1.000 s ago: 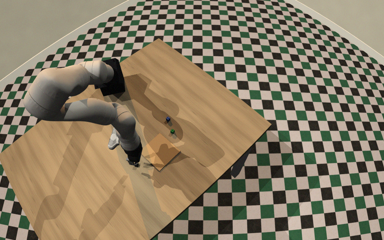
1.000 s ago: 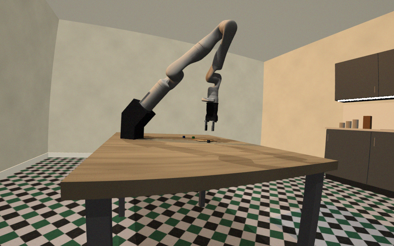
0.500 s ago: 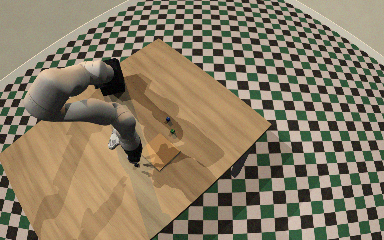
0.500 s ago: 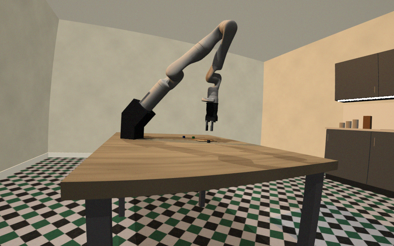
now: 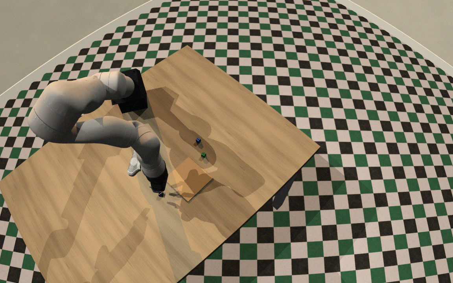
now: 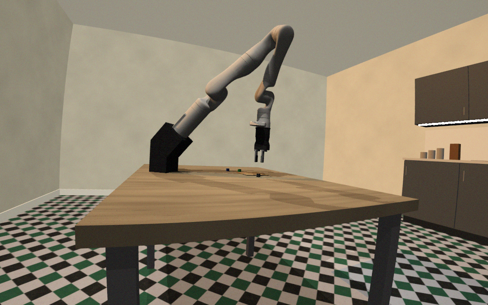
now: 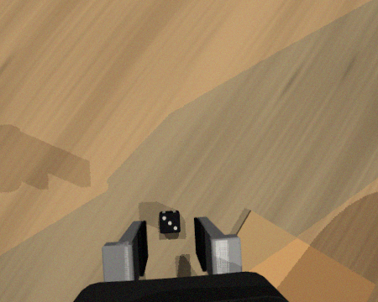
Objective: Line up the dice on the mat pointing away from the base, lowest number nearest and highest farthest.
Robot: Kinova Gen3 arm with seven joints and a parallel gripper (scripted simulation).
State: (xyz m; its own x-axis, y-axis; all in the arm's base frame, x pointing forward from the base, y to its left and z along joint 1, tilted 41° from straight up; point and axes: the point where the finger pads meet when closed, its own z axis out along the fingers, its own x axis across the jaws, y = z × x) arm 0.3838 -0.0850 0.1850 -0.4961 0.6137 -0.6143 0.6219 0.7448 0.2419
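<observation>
The black die is 9 cm below my hand. From my hand the other things lie so: green die 24 cm to the left, 9 cm below, 2 cm behind; then blue die 27 cm to the left, 9 cm below, 9 cm behind; then orange mat 13 cm to the left, 9 cm below, 2 cm ahead.
</observation>
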